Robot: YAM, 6 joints.
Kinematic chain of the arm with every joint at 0, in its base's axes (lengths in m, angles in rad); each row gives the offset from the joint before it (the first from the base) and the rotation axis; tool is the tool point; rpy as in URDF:
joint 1: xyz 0 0 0.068 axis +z
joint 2: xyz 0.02 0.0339 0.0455 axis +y
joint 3: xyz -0.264 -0.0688 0 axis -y
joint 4: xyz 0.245 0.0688 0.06 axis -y
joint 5: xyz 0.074 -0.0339 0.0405 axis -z
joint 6: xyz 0.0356 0 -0.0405 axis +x
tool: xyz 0 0 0 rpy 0 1.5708 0
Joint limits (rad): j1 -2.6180..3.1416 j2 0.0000..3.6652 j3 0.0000..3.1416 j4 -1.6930..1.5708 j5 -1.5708..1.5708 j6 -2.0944..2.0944
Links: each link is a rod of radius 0.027 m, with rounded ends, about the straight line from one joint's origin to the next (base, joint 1, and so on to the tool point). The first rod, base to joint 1, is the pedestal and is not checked.
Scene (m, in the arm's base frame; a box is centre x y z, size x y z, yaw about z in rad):
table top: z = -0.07
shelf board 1: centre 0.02 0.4 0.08 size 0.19 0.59 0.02 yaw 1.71
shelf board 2: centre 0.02 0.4 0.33 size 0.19 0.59 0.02 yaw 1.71
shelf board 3: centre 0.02 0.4 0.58 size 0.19 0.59 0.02 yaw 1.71
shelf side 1: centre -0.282 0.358 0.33 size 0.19 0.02 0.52 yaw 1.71
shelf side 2: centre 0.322 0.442 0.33 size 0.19 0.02 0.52 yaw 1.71
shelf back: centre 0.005 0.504 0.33 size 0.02 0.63 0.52 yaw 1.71
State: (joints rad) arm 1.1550 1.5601 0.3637 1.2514 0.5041 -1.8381
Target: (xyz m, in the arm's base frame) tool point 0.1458 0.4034 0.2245
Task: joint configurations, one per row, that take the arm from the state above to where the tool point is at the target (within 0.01 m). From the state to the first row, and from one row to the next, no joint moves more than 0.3 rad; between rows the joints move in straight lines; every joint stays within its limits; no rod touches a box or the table.
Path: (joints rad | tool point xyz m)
1: 1.1895 1.7033 0.6032 1.2187 0.4795 -1.8381 | 0.1359 0.2949 0.1965
2: 1.2241 1.8465 0.8428 1.1860 0.4550 -1.8381 | 0.1433 0.3505 0.2123
3: 1.2586 1.9897 1.0823 1.1533 0.4304 -1.8381 | 0.1458 0.4034 0.2245

